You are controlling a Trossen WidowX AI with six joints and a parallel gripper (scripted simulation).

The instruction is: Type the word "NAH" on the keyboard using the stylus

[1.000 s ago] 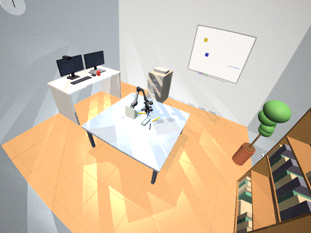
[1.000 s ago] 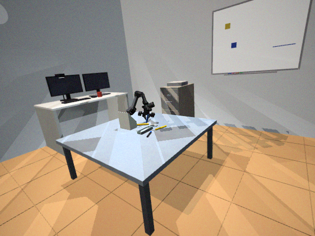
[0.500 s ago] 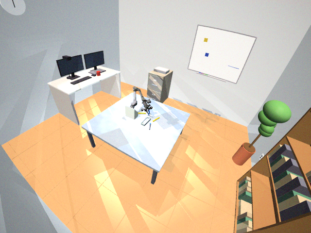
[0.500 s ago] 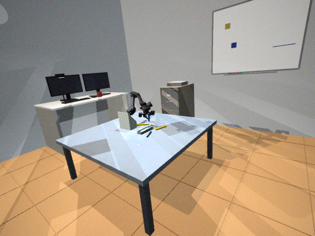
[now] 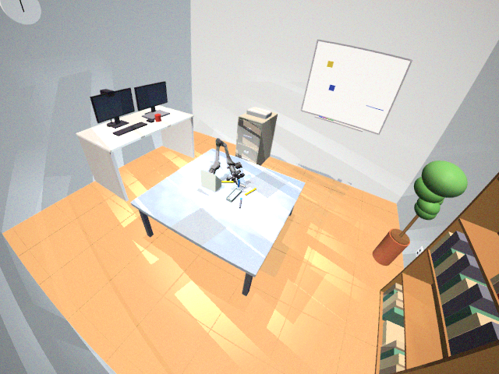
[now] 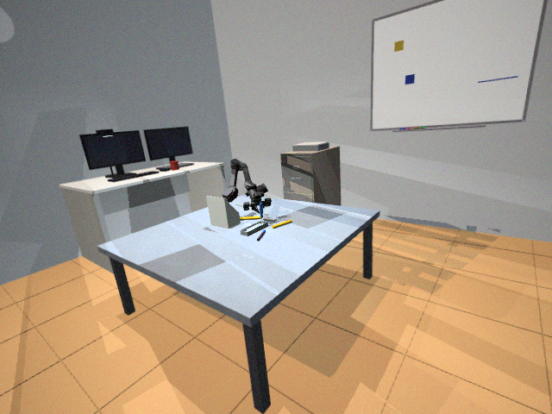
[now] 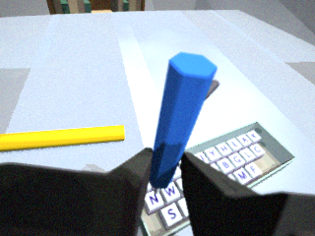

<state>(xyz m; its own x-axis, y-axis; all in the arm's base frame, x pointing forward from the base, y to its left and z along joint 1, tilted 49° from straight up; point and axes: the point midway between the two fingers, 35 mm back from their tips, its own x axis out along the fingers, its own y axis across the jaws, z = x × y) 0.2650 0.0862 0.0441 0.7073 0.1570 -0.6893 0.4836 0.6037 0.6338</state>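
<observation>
Now: the N key 80 mm below my gripper tip. From my gripper tip the other things lie so: yellow pencil (110 mm ahead, 80 mm below, 70 mm to the left); then white cylinder (100 mm to the left, 80 mm below, 30 mm behind); then blue stylus (20 mm below).
</observation>
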